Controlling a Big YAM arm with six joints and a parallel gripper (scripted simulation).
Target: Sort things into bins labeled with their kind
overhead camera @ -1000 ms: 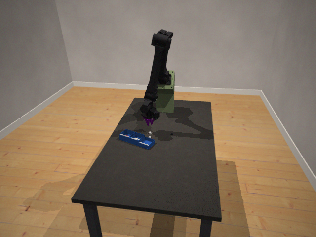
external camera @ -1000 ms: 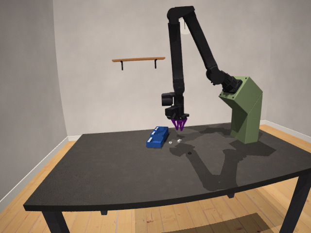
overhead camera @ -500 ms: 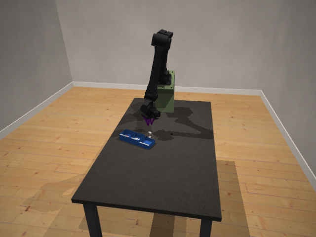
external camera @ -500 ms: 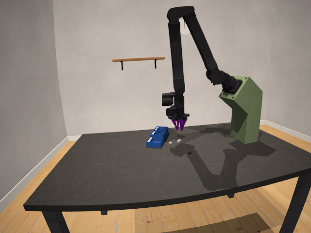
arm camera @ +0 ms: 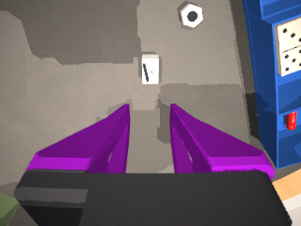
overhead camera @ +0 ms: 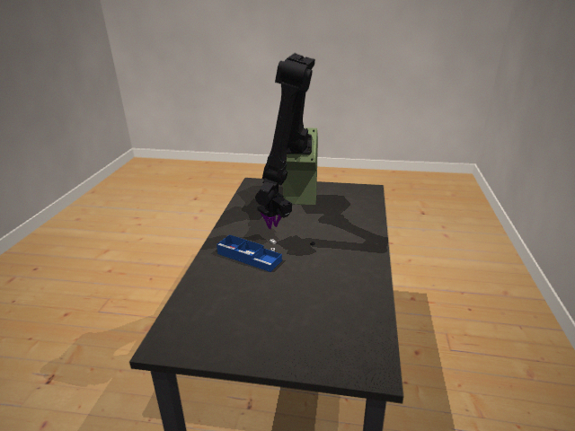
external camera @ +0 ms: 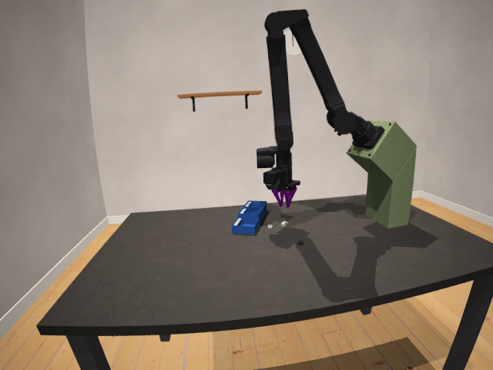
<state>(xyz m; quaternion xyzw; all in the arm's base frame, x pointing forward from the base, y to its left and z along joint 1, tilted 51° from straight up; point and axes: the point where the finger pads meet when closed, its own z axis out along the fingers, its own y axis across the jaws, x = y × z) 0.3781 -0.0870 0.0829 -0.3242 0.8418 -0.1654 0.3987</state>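
Now: hand 80 mm above the grey nut, 60 mm short of it and 10 mm to the right of it. Round my hand: red battery: 150 mm to the right, 70 mm below, 70 mm ahead; cream domino: 110 mm ahead, 80 mm to the right, 70 mm below; dark hex nut: 170 mm to the left, 80 mm below.
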